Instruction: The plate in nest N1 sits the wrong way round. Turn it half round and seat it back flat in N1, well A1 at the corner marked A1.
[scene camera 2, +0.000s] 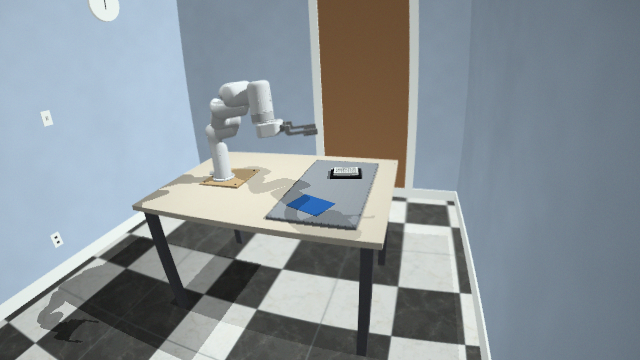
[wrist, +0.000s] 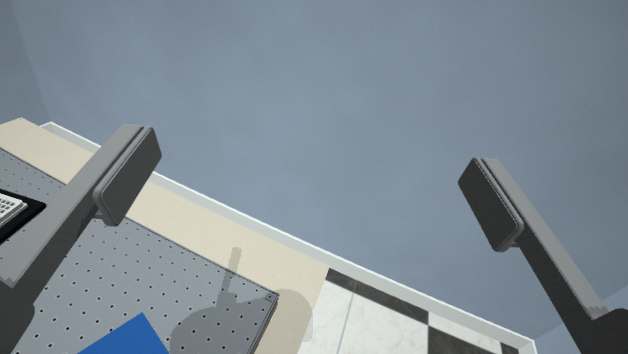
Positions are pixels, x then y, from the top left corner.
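A grey perforated board (wrist: 111, 274) stands 55 cm from the lens, while the gripper (wrist: 318, 155) is 13 cm from the lens.
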